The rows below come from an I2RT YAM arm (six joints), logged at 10 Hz.
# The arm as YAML. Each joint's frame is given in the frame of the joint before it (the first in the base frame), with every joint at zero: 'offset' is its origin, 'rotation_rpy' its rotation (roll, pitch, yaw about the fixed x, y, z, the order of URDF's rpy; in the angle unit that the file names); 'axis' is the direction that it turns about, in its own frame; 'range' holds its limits. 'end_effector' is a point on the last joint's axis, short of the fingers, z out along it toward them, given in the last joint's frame.
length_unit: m
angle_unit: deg
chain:
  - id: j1
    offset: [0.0, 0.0, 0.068]
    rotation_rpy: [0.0, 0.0, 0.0]
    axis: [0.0, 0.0, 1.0]
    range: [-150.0, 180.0]
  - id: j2
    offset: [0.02, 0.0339, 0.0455]
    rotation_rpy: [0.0, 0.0, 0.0]
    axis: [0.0, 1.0, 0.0]
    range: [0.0, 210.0]
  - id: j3
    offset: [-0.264, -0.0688, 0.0]
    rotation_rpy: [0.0, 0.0, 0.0]
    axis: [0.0, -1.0, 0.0]
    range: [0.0, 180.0]
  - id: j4
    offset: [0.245, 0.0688, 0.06]
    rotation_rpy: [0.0, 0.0, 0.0]
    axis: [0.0, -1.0, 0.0]
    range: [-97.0, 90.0]
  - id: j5
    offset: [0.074, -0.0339, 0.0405]
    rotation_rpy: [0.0, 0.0, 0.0]
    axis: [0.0, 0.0, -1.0]
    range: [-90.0, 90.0]
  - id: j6
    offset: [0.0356, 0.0, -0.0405]
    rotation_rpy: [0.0, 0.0, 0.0]
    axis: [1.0, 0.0, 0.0]
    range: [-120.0, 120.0]
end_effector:
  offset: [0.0, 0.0, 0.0]
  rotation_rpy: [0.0, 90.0, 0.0]
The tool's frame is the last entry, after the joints.
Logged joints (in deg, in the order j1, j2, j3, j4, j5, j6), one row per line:
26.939 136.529 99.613 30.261 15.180 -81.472
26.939 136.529 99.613 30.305 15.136 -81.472
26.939 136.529 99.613 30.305 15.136 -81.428
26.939 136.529 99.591 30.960 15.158 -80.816
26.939 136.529 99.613 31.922 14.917 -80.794
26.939 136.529 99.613 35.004 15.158 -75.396
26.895 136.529 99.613 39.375 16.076 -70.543
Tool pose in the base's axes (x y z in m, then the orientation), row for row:
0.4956 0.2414 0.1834 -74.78 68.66 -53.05
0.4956 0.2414 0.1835 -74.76 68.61 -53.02
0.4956 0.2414 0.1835 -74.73 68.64 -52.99
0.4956 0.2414 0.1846 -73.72 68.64 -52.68
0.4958 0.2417 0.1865 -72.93 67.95 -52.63
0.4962 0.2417 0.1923 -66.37 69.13 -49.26
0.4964 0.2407 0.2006 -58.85 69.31 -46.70
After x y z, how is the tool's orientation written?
As a rotation vector, in degrees.
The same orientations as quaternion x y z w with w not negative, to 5 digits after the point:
-0.54921 0.50426 -0.38961 0.54064
-0.54916 0.50398 -0.38946 0.54106
-0.54896 0.50423 -0.38926 0.54118
-0.54289 0.50548 -0.38795 0.54704
-0.53865 0.50187 -0.38872 0.55397
-0.49753 0.51822 -0.36927 0.58954
-0.44812 0.52777 -0.35560 0.62786

